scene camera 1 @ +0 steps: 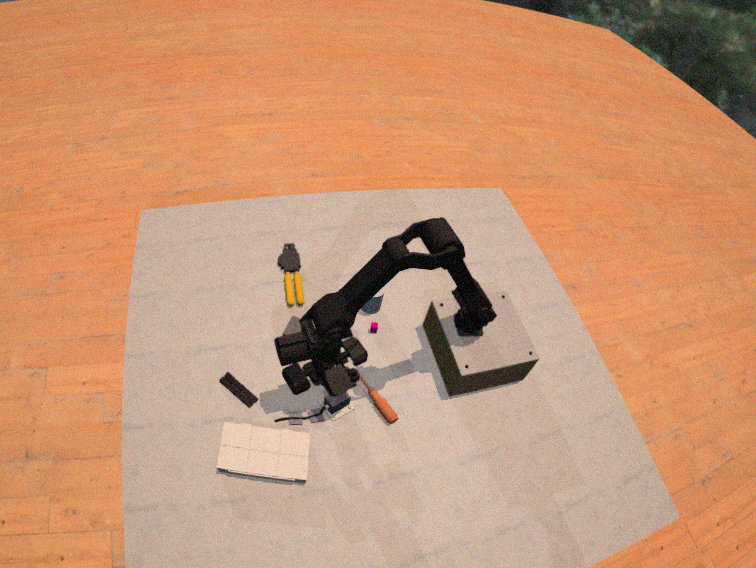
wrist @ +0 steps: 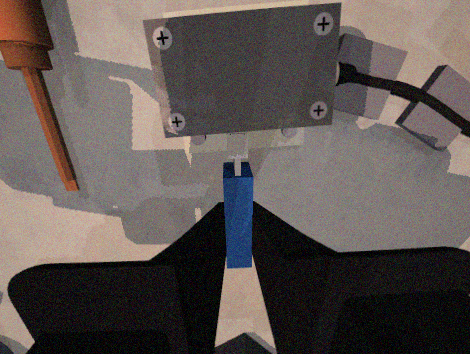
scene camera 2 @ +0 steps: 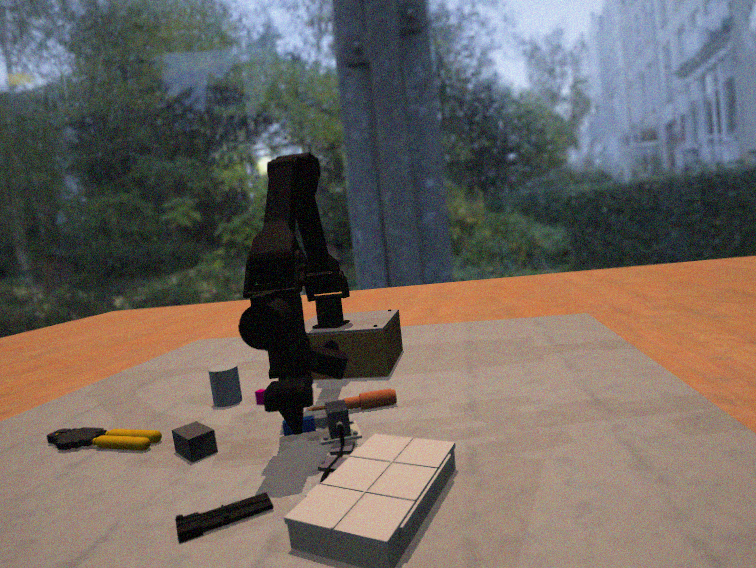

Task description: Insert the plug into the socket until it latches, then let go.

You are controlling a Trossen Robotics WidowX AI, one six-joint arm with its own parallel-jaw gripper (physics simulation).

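Pixels of known places: gripper, fingertip midpoint: (scene camera 1: 324,382) (wrist: 236,209) (scene camera 2: 298,431); arm's base at its link origin: (scene camera 1: 468,325) (scene camera 2: 331,325).
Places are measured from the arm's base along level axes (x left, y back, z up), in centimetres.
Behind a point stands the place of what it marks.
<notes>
My gripper (scene camera 2: 297,429) {y -34.2, x 10.6, z -9.3 cm} (wrist: 236,209) {y -34.2, x 10.6, z -9.3 cm} is shut on the plug's blue body (scene camera 2: 308,422) {y -33.9, x 12.4, z -7.8 cm} (wrist: 239,220) {y -34.0, x 11.2, z -7.3 cm}, low over the mat. A clear connector (wrist: 238,157) {y -32.6, x 13.6, z -7.5 cm} points from the blue body toward the socket. The socket (scene camera 1: 337,402) {y -31.6, x 17.4, z -6.0 cm} (scene camera 2: 337,415) {y -33.6, x 17.3, z -6.6 cm} (wrist: 245,70) {y -31.4, x 16.2, z -6.0 cm} is a grey box with a screw at each corner of its top, on a pale base plate (wrist: 270,142) {y -34.1, x 14.4, z -10.0 cm}. In the wrist view the connector reaches the socket's near edge, over the base plate. The connector's front end and the socket's opening are hidden, so how deep it sits cannot be told. The blue body is outside the socket.
An orange screwdriver (scene camera 1: 383,407) {y -21.1, x 17.8, z -7.8 cm} (scene camera 2: 377,399) {y -21.6, x 18.6, z -8.7 cm} (wrist: 27,25) {y -23.6, x 14.1, z -8.6 cm} lies beside the socket. A black cable (wrist: 375,80) {y -36.7, x 19.1, z -9.8 cm} leaves its other side. A white-topped block (scene camera 1: 264,451) {y -47.5, x 29.3, z -7.0 cm} (scene camera 2: 366,482) {y -49.1, x 28.3, z -7.0 cm}, black bar (scene camera 1: 238,389) {y -54.2, x 13.3, z -9.5 cm} (scene camera 2: 224,516) {y -55.3, x 14.2, z -9.2 cm}, dark cube (scene camera 2: 194,440) {y -43.3, x -0.9, z -7.4 cm}, cylinder (scene camera 2: 225,385) {y -23.6, x -11.6, z -6.3 cm}, pink cube (scene camera 1: 374,327) {y -21.4, x -4.7, z -8.0 cm} and pliers (scene camera 1: 289,259) {y -43.4, x -27.5, z -8.9 cm} stand or lie around.
</notes>
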